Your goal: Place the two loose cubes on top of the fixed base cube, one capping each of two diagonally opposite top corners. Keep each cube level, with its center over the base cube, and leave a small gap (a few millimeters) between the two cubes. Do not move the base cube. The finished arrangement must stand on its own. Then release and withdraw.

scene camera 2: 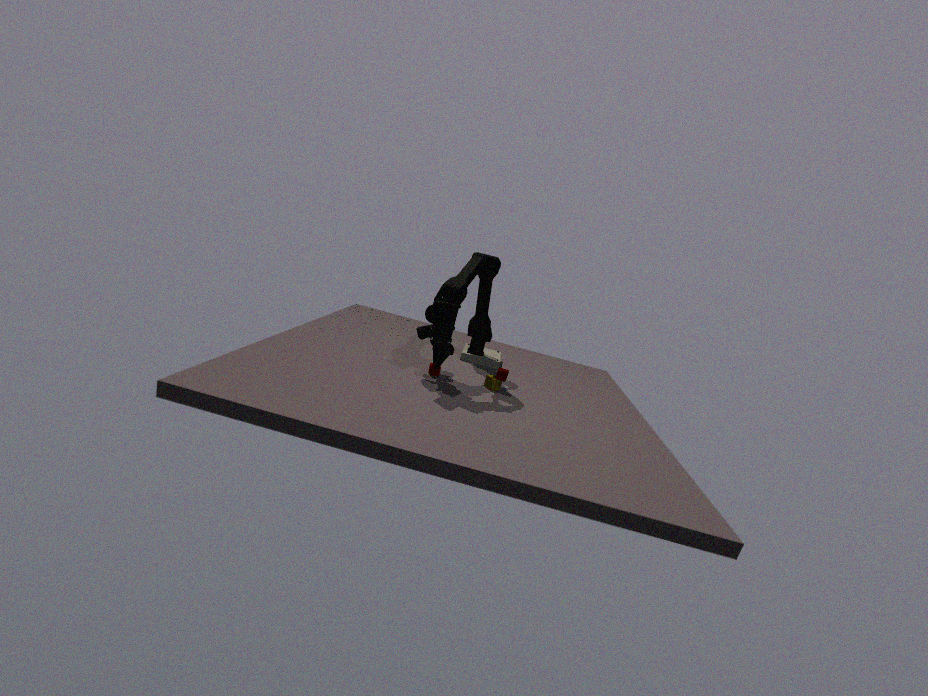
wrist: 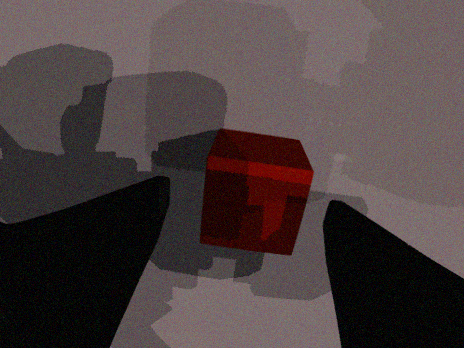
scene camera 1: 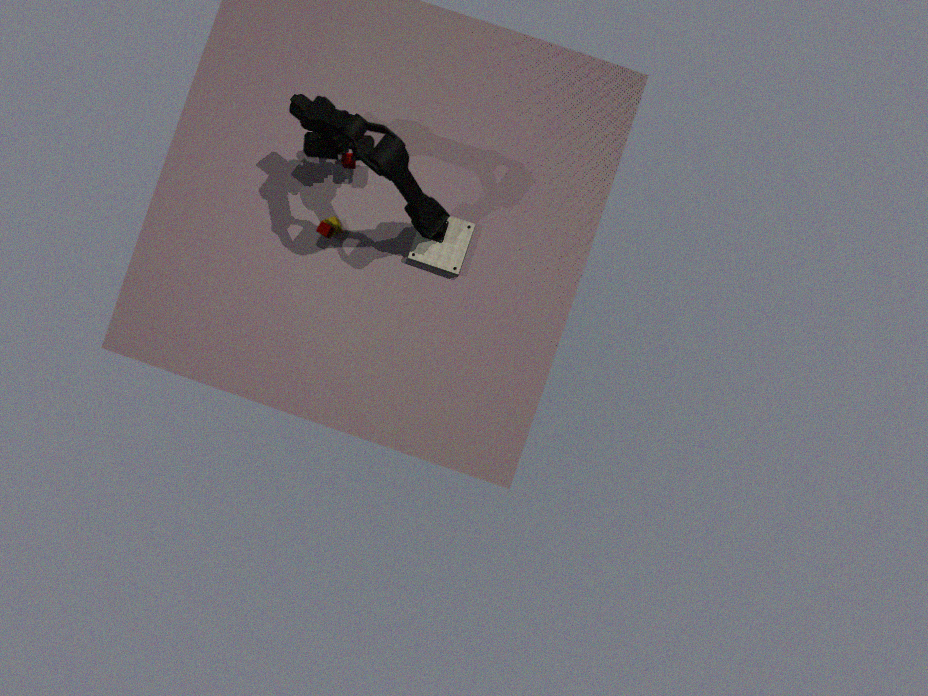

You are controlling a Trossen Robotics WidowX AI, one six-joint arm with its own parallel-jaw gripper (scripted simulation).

Path:
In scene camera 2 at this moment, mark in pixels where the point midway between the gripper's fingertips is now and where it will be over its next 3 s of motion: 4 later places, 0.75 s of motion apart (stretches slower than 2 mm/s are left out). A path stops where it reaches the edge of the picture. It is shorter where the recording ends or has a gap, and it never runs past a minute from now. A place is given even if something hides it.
My gripper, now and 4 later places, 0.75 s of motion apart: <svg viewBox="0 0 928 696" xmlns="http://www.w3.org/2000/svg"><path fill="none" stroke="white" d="M435 366L435 367L439 348L450 341L469 347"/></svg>

